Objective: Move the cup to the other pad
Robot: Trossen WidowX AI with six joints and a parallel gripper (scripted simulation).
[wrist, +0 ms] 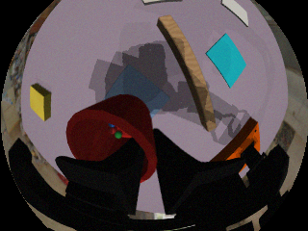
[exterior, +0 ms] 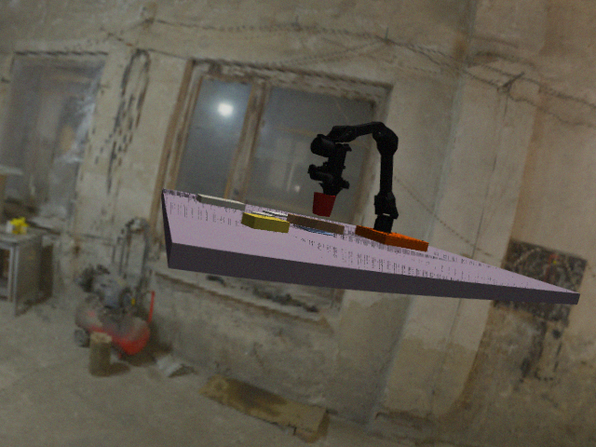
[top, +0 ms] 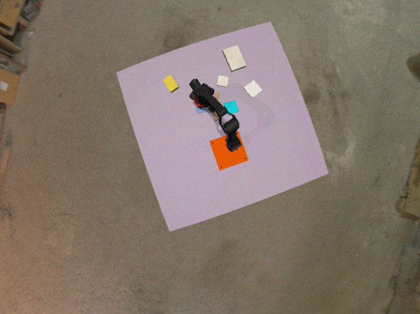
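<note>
My gripper tip is now 20 mm past the cyan pad, 190 mm to the left of it and 100 mm above it. Round my gripper tip: wooden bar: 90 mm to the right, 90 mm below; then cup: 20 mm ahead, 20 mm to the left; then blue pad: 20 mm ahead, 20 mm to the left, 100 mm below.
</note>
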